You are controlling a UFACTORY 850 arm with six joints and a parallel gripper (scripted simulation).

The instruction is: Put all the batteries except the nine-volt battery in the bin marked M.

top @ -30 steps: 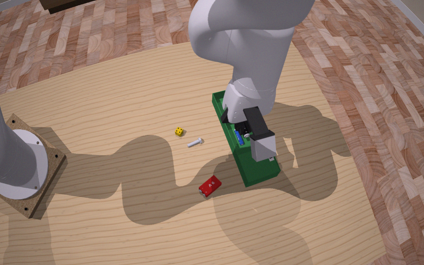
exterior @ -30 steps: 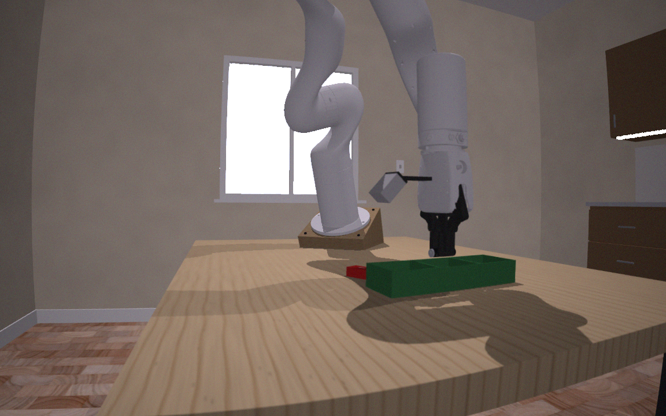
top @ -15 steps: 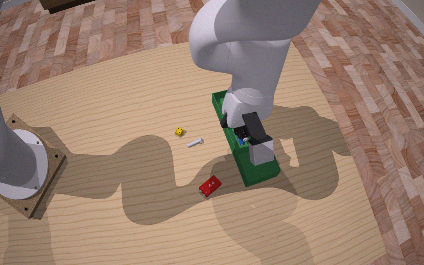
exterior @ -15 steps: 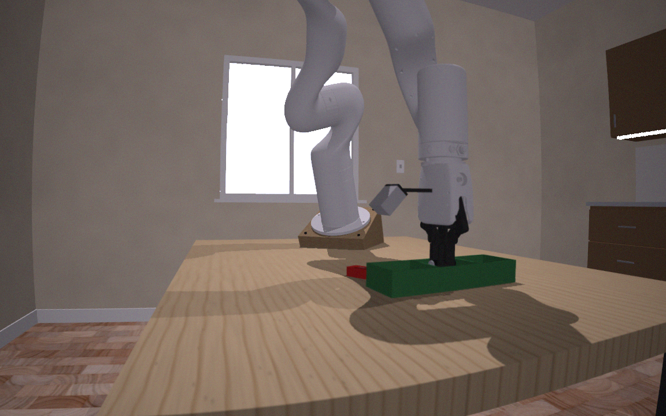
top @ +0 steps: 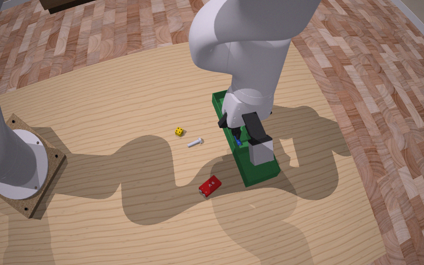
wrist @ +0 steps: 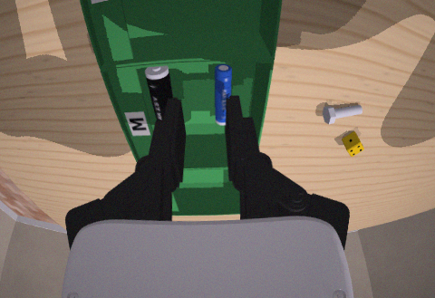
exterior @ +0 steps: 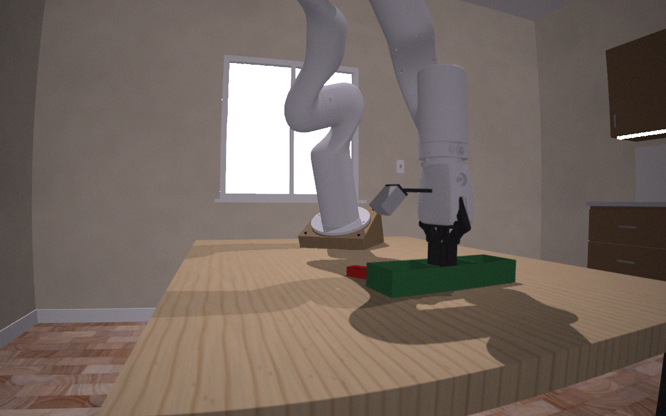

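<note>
The green three-part bin lies 3 cm below my hand and 1 cm ahead of it. From my hand the other things lie so: white bolt: 11 cm behind, 4 cm below; black battery: 4 cm below, 3 cm ahead; blue battery: 4 cm below, 1 cm behind.
</note>
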